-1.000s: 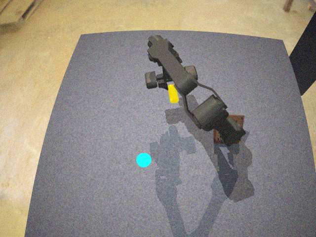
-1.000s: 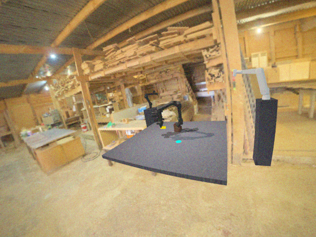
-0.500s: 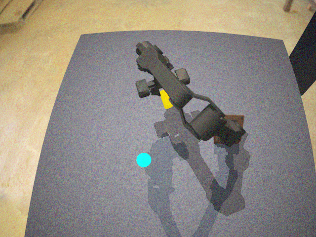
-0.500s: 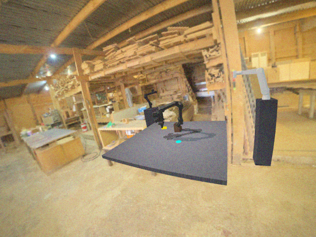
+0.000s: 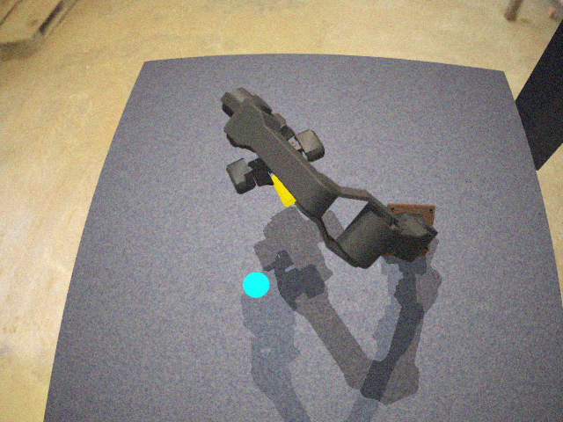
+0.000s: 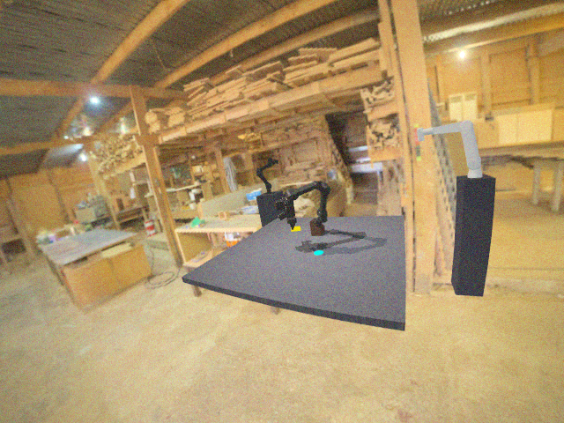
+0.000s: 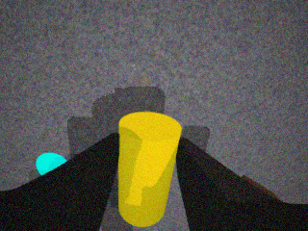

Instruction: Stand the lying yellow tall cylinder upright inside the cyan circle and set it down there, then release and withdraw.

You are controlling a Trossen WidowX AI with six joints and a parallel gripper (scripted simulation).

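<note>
The cyan circle lies 190 mm to the left of my gripper tip, 150 mm below it and 50 mm ahead of it. Also, from my gripper tip: yellow tall cylinder 20 mm to the left, 10 mm behind.
</note>
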